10 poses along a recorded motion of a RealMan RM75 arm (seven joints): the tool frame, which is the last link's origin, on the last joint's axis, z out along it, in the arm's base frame.
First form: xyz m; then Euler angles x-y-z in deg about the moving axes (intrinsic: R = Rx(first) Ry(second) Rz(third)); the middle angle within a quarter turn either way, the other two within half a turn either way.
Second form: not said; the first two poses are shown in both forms.
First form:
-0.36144, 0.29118, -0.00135, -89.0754, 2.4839, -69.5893
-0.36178, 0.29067, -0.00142, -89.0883, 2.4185, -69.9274
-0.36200, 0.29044, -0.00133, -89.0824, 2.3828, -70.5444
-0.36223, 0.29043, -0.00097, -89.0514, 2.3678, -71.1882
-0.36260, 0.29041, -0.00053, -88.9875, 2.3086, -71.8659
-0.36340, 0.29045, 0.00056, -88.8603, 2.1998, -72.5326
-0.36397, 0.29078, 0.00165, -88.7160, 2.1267, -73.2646
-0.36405, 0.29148, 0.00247, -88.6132, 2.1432, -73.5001
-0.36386, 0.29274, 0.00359, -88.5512, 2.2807, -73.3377
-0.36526, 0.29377, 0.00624, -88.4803, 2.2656, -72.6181
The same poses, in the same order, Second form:
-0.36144, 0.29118, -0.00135, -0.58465, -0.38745, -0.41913, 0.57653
-0.36178, 0.29067, -0.00142, -0.58335, -0.38956, -0.42046, 0.57546
-0.36200, 0.29044, -0.00133, -0.58109, -0.39286, -0.42340, 0.57335
-0.36223, 0.29043, -0.00097, -0.57866, -0.39608, -0.42665, 0.57117
-0.36260, 0.29041, -0.00053, -0.57578, -0.39956, -0.42995, 0.56918
-0.36340, 0.29045, 0.00056, -0.57243, -0.40297, -0.43318, 0.56771
-0.36397, 0.29078, 0.00165, -0.56887, -0.40644, -0.43695, 0.56592
-0.36405, 0.29148, 0.00247, -0.56758, -0.40713, -0.43856, 0.56547
-0.36386, 0.29274, 0.00359, -0.56835, -0.40539, -0.43864, 0.56589
-0.36526, 0.29377, 0.00624, -0.57048, -0.40162, -0.43525, 0.56904

